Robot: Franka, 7 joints.
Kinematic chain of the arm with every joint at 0, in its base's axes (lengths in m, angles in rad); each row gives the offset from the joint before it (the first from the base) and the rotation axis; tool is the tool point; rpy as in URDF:
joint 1: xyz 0 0 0.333 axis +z
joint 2: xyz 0 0 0 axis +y
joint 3: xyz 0 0 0.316 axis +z
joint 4: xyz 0.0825 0 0 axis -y
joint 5: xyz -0.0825 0 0.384 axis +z
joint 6: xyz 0 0 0 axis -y
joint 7: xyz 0.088 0 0 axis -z
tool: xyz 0 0 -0.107 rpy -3.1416 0 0
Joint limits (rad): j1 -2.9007..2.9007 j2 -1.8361..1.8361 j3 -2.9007..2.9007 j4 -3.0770..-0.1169 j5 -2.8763..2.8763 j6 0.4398..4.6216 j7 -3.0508..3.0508
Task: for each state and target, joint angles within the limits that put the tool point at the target. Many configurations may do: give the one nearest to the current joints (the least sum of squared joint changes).
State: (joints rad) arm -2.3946 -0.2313 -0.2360 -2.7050 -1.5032 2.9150 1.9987
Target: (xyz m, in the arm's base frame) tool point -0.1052 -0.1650 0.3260
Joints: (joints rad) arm -2.4515 -0.6101 -0.3517 -3.0770 -2.1726 3.6868 1.9987
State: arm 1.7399 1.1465 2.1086 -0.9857 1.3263 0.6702 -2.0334
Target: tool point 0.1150 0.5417 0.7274
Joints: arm 1.1929 1.3638 2.3467 -0.7116 1.4184 0.5697 -2.0334
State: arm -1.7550 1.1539 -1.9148 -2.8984 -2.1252 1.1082 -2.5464
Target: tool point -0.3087 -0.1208 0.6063
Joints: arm -1.3123 1.5106 -1.9814 -2.6295 -2.1404 0.9158 -2.5464
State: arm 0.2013 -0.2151 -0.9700 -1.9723 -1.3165 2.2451 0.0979
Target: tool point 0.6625 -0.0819 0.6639
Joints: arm 0.4749 0.2350 -0.6707 -1.4665 -1.3288 2.3881 0.0979
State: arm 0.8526 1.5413 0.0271 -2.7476 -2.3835 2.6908 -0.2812
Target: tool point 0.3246 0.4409 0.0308
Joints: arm 0.8463 0.8200 0.0678 -1.9469 -2.3691 2.5453 -0.2812
